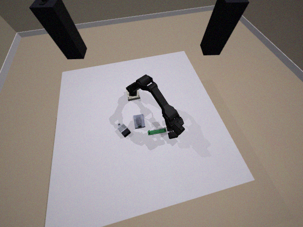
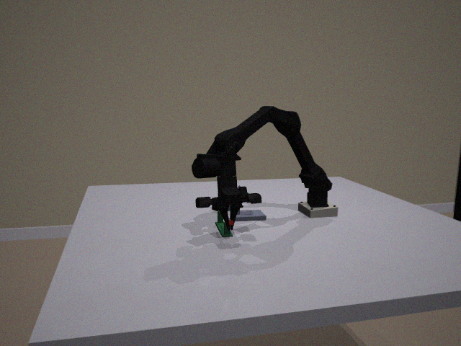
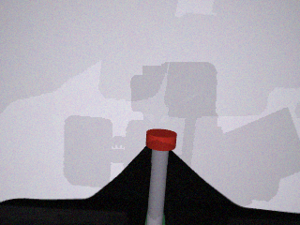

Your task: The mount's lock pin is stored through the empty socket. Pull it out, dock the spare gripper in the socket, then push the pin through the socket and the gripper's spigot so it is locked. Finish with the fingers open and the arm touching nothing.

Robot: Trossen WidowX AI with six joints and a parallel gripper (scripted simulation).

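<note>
Right now my gripper tip is 10 cm to the left of the green cradle, 2 cm short of it and 1 cm above it. Round my gripper tip: spare gripper 36 cm to the right, 1 cm below, 1 cm behind; grey mount 24 cm to the right, 6 cm behind, 2 cm above.
</note>
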